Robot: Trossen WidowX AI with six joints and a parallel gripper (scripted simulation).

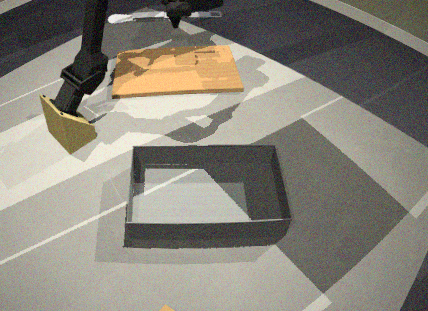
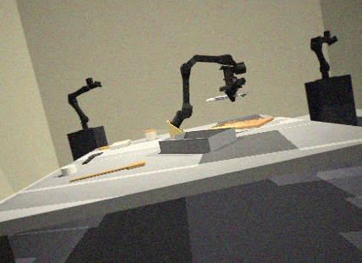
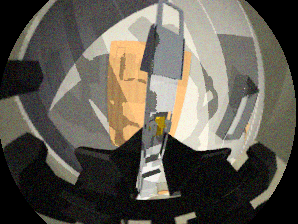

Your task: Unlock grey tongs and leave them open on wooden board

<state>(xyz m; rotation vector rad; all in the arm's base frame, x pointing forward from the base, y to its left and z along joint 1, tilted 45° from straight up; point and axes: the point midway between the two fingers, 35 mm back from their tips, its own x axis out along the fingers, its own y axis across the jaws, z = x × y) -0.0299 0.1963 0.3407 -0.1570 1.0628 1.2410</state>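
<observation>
Right now the wooden board is 150 mm below my gripper tip. From my gripper tip the other things lie so: cup (210 mm behind, 580 mm to the right, 120 mm below); then grey roasting tin (400 mm ahead, 250 mm to the right, 120 mm below); then yellow lock (20 mm ahead, 20 mm to the left, 40 mm above).
</observation>
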